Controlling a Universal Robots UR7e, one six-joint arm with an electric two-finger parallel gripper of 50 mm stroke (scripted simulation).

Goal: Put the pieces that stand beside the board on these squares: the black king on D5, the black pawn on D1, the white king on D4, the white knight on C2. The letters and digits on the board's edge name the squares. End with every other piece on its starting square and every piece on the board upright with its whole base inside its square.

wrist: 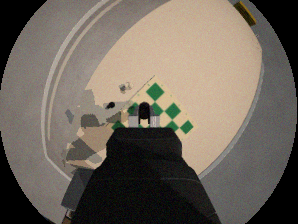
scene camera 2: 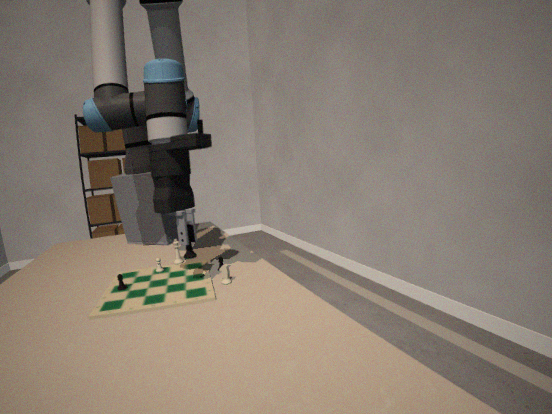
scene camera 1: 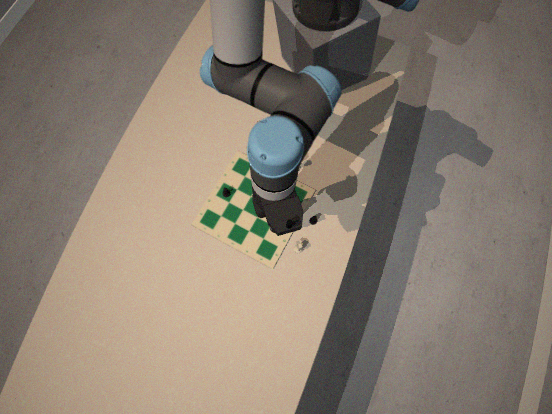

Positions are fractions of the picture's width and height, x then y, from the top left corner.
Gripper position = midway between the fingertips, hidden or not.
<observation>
I see my gripper (scene camera 2: 0.34,0.59).
My gripper shows as well in the wrist view (wrist: 0.48,0.50).
</observation>
